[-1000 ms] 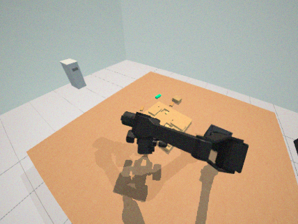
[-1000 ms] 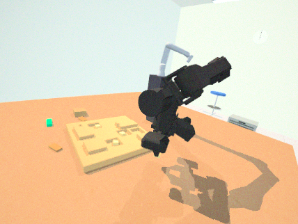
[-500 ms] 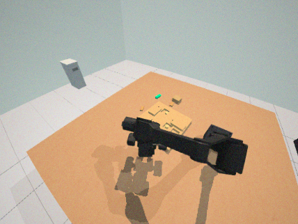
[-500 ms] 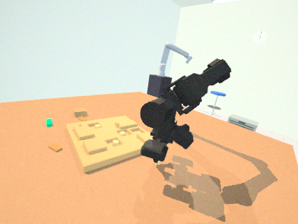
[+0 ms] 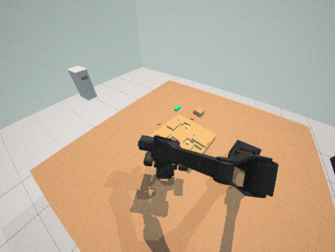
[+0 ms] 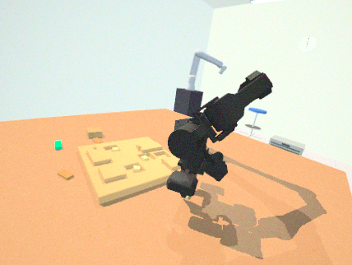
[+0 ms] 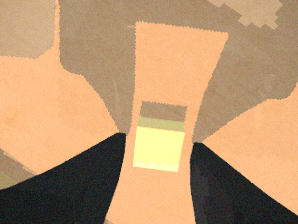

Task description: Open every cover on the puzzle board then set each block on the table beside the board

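My gripper tip is 4 cm short of the tan puzzle board, 21 cm to the left of it and 1 cm below it.
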